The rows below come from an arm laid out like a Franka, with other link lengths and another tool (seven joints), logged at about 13 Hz.
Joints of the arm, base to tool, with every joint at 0 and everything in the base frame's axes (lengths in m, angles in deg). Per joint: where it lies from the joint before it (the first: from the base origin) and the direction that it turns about. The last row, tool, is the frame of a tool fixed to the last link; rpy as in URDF.
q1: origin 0 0 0.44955 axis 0 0 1
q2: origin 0 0 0 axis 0 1 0
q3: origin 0 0 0.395 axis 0 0 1
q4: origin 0.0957 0 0 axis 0 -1 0
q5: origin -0.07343 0 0.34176 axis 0 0 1
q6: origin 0 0 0 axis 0 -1 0
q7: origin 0.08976 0 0 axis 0 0 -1
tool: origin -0.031 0.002 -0.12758 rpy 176 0 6.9
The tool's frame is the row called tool.
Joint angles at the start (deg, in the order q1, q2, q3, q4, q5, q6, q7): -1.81, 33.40, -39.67, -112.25, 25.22, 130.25, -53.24
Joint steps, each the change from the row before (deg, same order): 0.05, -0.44, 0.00, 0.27, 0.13, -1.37, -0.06; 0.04, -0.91, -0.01, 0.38, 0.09, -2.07, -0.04; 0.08, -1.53, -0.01, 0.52, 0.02, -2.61, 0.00; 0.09, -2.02, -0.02, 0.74, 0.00, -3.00, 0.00; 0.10, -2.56, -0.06, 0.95, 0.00, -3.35, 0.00; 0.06, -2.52, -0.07, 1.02, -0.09, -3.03, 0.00; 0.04, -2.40, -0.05, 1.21, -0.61, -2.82, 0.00; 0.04, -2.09, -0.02, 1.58, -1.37, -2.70, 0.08; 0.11, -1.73, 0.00, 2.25, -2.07, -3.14, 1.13
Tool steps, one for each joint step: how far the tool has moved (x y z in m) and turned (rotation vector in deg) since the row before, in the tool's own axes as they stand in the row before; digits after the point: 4 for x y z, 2 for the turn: 0.0003, -0.0024, -0.0038, 1.01, 0.03, -0.13; -0.0002, -0.0034, -0.0076, 1.47, 0.20, -0.19; -0.0003, -0.0048, -0.0131, 1.74, 0.59, -0.34; -0.0002, -0.0058, -0.0181, 1.84, 1.01, -0.53; -0.0008, -0.0071, -0.0236, 1.89, 1.48, -0.71; -0.0012, -0.0069, -0.0241, 1.50, 1.55, -0.81; -0.0013, -0.0065, -0.0246, 0.93, 1.23, -1.15; -0.0010, -0.0054, -0.0248, 0.20, 0.56, -1.47; 0.0002, -0.0057, -0.0261, -0.28, -0.33, -0.84
